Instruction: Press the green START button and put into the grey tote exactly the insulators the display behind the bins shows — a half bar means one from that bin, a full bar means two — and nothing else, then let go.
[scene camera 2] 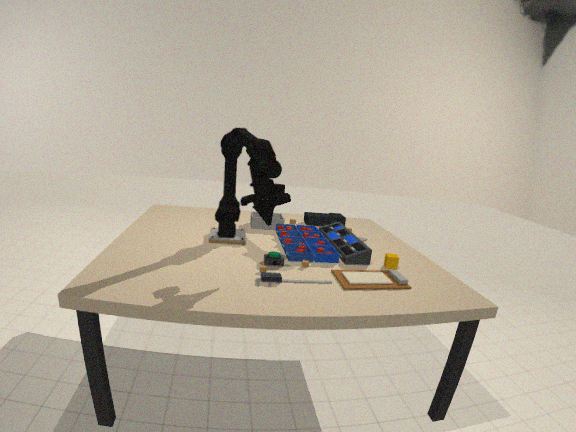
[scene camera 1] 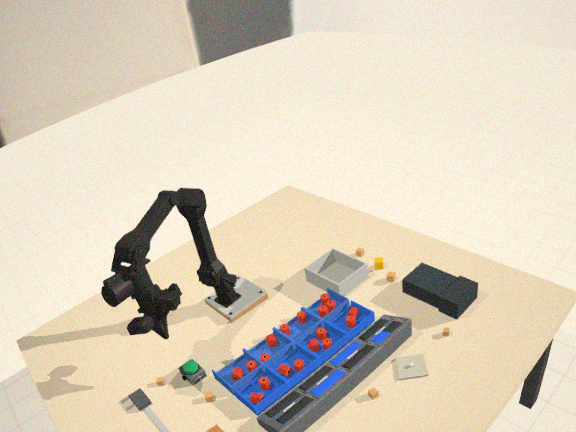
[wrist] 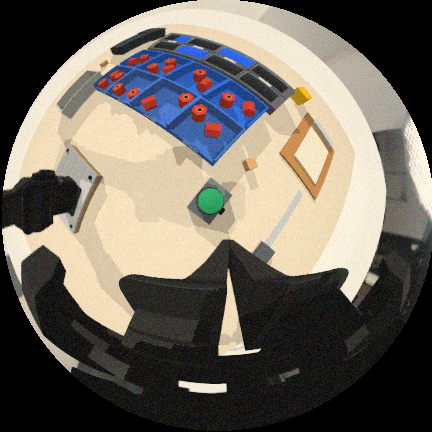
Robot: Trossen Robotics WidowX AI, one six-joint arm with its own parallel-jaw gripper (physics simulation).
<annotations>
The gripper shows in scene camera 2, in scene camera 1 and in the wrist view (226,244). The same spot on the gripper: (scene camera 1: 160,327) is (scene camera 2: 272,211).
</annotations>
